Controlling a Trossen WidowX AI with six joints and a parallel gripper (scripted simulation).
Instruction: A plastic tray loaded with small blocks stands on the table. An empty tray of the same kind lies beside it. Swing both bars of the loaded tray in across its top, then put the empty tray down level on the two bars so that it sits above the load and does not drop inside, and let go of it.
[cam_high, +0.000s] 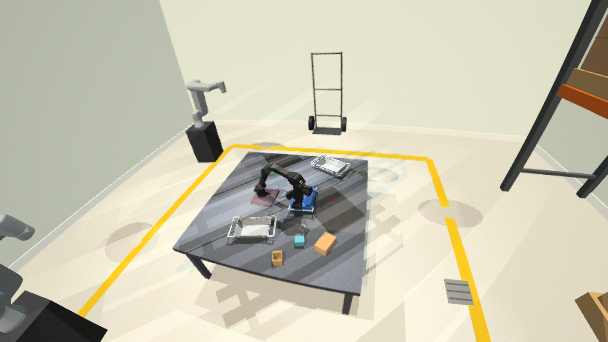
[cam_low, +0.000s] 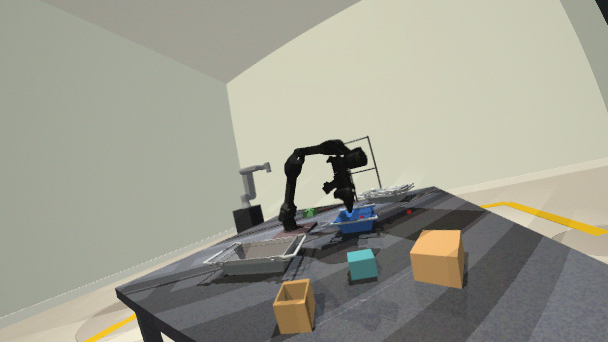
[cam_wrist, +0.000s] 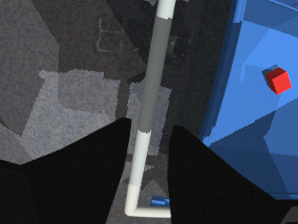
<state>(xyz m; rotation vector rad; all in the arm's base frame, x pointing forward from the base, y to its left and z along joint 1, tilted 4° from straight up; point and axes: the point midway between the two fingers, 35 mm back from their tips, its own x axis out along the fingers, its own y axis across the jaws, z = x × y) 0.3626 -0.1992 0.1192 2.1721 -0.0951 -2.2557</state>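
My gripper tip is now 31 cm past the grey tray, 17 cm to the left of it and 5 cm above it. The rest, counted from my gripper tip: red block (24 cm ahead, 18 cm to the left, 9 cm below); orange box (19 cm ahead, 26 cm to the right, 7 cm below); teal cube (2 cm ahead, 24 cm to the right, 7 cm below).
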